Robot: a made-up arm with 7 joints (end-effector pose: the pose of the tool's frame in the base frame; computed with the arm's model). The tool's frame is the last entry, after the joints.
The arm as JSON. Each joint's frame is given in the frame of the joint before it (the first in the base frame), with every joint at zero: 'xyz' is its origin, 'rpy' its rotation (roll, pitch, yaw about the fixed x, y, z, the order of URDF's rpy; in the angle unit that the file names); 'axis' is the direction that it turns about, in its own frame. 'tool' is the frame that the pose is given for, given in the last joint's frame.
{
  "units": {
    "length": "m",
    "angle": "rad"
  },
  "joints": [
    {
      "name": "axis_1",
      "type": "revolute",
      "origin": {
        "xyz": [
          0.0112,
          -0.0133,
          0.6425
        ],
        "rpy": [
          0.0,
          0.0,
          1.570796
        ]
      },
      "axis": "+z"
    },
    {
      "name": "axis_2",
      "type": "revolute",
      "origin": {
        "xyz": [
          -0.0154,
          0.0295,
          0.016
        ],
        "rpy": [
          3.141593,
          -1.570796,
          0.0
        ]
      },
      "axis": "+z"
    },
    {
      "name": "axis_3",
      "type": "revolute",
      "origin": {
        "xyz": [
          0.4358,
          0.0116,
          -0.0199
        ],
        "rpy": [
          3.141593,
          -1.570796,
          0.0
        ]
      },
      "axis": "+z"
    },
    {
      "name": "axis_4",
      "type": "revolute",
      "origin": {
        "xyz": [
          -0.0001,
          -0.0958,
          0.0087
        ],
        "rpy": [
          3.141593,
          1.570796,
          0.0
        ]
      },
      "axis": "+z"
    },
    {
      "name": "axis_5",
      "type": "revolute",
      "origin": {
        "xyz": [
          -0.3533,
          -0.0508,
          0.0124
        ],
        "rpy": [
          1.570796,
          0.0,
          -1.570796
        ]
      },
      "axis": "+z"
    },
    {
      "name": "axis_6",
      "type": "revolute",
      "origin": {
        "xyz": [
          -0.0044,
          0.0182,
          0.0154
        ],
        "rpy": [
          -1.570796,
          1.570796,
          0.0
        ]
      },
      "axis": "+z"
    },
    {
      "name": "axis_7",
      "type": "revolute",
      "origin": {
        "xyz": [
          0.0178,
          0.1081,
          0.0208
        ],
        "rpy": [
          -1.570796,
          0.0,
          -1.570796
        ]
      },
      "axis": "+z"
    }
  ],
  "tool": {
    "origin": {
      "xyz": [
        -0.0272,
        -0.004,
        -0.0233
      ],
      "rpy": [
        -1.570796,
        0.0,
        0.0
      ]
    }
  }
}
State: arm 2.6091 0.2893 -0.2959 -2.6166 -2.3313 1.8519 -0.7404
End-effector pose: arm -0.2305 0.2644 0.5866 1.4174 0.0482 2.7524
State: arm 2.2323 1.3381 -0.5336 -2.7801 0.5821 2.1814 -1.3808
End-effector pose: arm 0.1706 0.2158 0.3929 0.0348 -1.1170 -0.0160
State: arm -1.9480 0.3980 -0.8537 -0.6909 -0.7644 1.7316 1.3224
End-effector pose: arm -0.4485 -0.3487 1.4013 1.3041 0.3709 -1.7272
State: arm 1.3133 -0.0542 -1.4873 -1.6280 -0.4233 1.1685 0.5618
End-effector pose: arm 0.5973 -0.2479 1.1017 1.1377 2.2601 1.3571
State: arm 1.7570 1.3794 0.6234 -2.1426 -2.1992 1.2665 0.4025
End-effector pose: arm -0.3362 0.2594 0.2332 2.2763 -0.3368 1.1626
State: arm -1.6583 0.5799 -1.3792 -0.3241 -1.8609 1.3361 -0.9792
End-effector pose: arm -0.2497 -0.4860 1.4352 -2.6221 0.2291 0.4161
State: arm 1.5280 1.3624 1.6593 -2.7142 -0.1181 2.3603 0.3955
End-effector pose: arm -0.3749 0.0678 0.6493 0.3506 -0.2473 0.2635
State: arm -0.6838 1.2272 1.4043 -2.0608 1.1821 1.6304 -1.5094
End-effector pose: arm 0.5196 0.2100 0.6265 0.6679 1.4552 -2.3346
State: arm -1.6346 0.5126 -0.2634 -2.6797 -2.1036 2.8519 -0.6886
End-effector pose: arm -0.0134 -0.2992 0.5834 0.4738 -1.3825 -1.6944
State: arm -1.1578 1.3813 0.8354 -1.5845 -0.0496 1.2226 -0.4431
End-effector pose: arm 0.5505 -0.3131 0.3071 -0.4050 -0.1185 -2.3996
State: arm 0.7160 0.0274 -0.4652 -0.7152 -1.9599 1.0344 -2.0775
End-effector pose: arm 0.3741 -0.0060 1.4930 -0.2782 -1.9555 -0.3958
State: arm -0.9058 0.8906 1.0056 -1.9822 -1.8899 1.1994 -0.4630
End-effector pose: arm 0.6380 -0.1071 0.5822 0.1033 -1.7650 -0.2604
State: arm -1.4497 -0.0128 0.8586 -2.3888 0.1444 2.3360 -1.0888
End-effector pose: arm 0.3688 -0.3122 0.8671 0.4444 -1.9211 -2.1151
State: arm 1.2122 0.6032 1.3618 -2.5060 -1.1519 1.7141 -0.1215
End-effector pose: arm -0.3415 0.2509 0.6709 1.6840 -0.2263 0.8580
